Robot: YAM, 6 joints.
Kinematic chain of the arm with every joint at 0, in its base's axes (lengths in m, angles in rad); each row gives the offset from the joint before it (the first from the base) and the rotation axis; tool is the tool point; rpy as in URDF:
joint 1: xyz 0 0 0.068 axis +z
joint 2: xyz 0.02 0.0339 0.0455 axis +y
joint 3: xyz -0.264 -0.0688 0 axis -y
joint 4: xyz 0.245 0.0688 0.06 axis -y
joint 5: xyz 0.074 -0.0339 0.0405 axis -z
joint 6: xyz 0.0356 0 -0.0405 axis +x
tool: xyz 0 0 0 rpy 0 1.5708 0
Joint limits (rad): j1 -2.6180..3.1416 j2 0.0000..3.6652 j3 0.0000..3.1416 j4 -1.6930..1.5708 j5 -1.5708..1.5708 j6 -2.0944..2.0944
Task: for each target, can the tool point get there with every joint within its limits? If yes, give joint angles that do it. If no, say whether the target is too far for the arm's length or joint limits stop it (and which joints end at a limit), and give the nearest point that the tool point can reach.
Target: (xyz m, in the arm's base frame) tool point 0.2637 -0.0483 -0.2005
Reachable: yes | joints -0.1874 2.9701 1.0472 0.4996 -0.0463 -0.5544
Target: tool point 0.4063 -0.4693 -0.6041
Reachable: no: too far | nearest point 0.2898 -0.3347 -0.3239 | short by 0.332 m
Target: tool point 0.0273 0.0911 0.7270
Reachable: yes | joints 1.1046 1.5639 2.6632 0.3030 -0.4837 1.6439
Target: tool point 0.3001 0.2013 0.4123
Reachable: yes | joints 0.5394 1.5247 1.3185 0.4629 -0.5500 1.1478
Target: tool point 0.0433 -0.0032 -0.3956
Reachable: no: joint limits stop it (at a limit: joint 2) | nearest point 0.0755 -0.0056 -0.3363 | short by 0.067 m
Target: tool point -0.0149 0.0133 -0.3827
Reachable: no: joint limits stop it (at a limit: joint 2) | nearest point -0.0419 0.0374 -0.3250 | short by 0.068 m
